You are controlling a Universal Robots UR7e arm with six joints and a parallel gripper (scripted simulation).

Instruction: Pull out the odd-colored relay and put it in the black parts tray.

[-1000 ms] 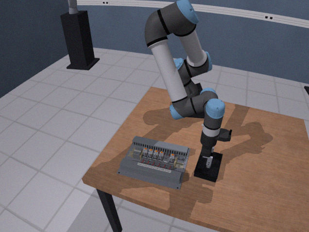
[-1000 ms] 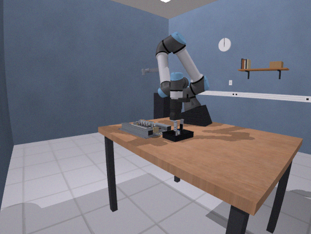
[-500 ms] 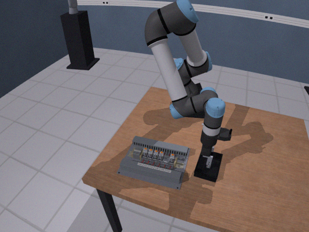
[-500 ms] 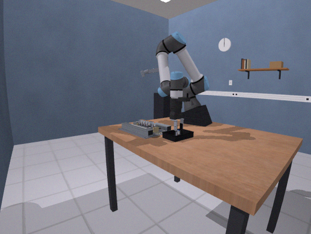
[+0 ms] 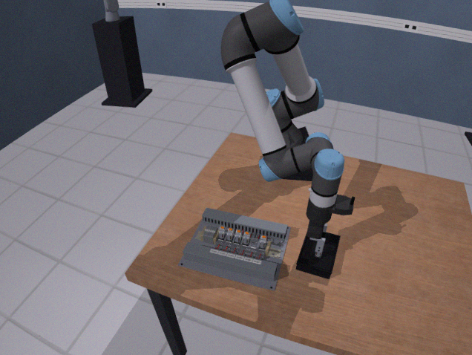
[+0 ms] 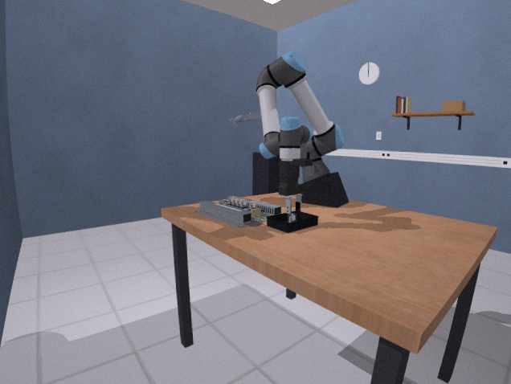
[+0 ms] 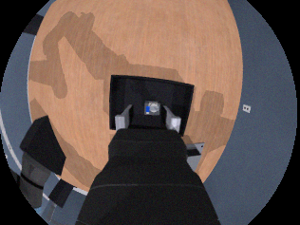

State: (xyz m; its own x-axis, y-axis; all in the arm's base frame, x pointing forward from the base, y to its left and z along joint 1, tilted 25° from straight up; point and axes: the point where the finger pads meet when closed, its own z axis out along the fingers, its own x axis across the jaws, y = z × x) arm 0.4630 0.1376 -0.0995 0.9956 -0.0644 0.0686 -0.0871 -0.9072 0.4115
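My gripper is now 5 cm above the black parts tray. The rest, counted from my hand: grey relay panel: 27 cm to the right, 4 cm below, 2 cm ahead.
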